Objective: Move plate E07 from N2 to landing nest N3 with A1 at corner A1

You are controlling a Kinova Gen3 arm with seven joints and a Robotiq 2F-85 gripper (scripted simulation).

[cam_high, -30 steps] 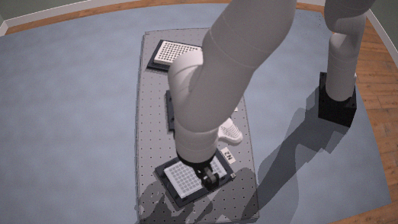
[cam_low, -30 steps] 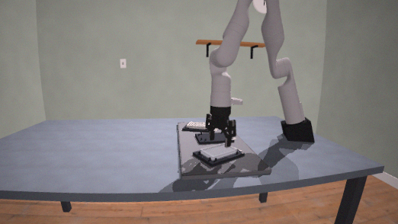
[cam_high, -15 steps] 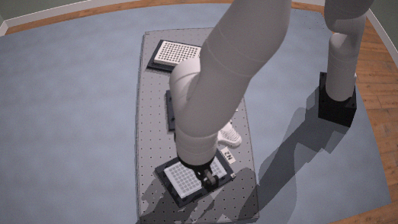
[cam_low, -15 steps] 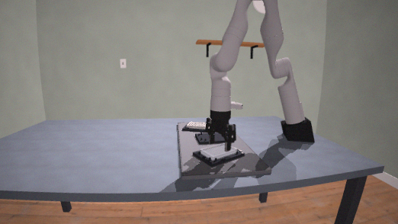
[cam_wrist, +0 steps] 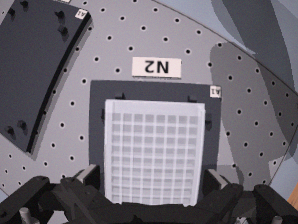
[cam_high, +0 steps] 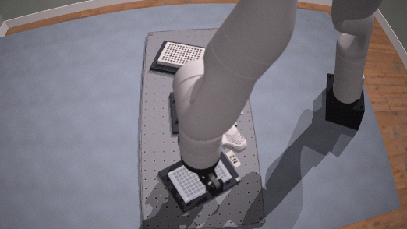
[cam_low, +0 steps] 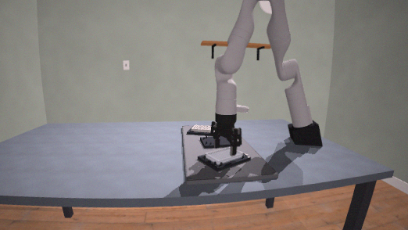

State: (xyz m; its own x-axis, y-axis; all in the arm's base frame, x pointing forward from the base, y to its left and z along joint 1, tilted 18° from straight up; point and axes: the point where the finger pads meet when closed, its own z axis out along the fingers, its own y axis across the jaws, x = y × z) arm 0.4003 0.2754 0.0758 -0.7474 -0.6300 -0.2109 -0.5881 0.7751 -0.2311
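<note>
My gripper is now 2 cm above the plate. Also, from my hand: A1 corner tag (7 cm behind, 15 cm to the right, 3 cm below); N2 label (8 cm behind, 6 cm to the right, 4 cm below); plate nest N2 (3 cm below).
</note>
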